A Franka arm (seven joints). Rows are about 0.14 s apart.
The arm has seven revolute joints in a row. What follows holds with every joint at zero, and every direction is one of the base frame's.
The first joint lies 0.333 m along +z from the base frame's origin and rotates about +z.
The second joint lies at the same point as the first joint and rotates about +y.
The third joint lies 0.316 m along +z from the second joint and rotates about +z.
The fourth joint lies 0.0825 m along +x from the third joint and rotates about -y.
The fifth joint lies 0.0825 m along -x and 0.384 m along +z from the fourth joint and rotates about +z.
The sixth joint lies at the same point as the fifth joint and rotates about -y.
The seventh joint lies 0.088 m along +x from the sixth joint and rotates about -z.
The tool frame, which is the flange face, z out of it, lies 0.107 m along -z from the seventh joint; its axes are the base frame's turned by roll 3.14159, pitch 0 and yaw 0 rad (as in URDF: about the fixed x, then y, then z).
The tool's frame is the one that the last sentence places.
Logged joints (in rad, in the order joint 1, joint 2, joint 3, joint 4, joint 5, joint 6, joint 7), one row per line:
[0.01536 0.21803 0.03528 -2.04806 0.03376 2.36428 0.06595]
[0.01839 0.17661 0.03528 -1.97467 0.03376 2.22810 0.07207]
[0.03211 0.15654 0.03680 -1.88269 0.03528 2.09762 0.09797]
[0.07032 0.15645 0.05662 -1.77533 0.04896 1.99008 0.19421]
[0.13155 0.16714 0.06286 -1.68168 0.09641 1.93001 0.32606]
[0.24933 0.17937 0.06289 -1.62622 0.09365 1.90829 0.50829]
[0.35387 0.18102 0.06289 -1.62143 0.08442 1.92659 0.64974]
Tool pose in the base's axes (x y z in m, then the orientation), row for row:
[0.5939 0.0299 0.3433 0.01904 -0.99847 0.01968 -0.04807]
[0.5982 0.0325 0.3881 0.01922 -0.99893 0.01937 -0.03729]
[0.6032 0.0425 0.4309 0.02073 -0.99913 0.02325 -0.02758]
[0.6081 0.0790 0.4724 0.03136 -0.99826 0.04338 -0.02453]
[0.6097 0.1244 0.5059 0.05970 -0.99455 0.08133 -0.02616]
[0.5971 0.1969 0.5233 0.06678 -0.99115 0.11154 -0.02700]
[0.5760 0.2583 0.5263 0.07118 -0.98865 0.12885 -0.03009]
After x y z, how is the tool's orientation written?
As a quaternion, w x y z.
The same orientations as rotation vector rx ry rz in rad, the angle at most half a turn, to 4 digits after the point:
[-3.0993 0.0611 -0.1492]
[-3.1004 0.0601 -0.1157]
[-3.0981 0.0721 -0.0855]
[-3.0750 0.1336 -0.0756]
[-3.0110 0.2462 -0.0792]
[-2.9880 0.3363 -0.0814]
[-2.9726 0.3874 -0.0905]

